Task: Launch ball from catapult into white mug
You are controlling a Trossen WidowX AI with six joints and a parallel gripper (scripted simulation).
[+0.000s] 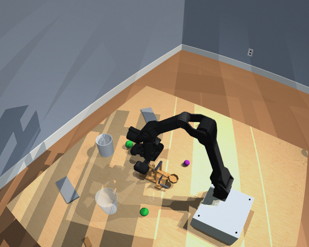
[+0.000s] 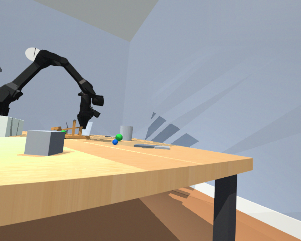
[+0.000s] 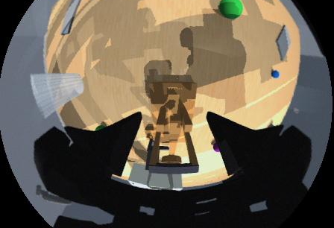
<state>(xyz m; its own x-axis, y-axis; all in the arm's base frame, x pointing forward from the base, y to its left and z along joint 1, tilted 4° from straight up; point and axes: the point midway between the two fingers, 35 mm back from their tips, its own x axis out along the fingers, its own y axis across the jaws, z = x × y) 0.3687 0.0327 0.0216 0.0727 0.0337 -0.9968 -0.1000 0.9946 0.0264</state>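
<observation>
The purple ball lies 13 cm behind my gripper tip, 16 cm to the right of it and 4 cm below it. Also, from my gripper tip: white mug (28 cm ahead, 2 cm to the left, 3 cm below); then translucent mug (3 cm ahead, 27 cm to the left, 3 cm below); then wooden catapult (7 cm behind, 1 cm to the left, 1 cm below).
</observation>
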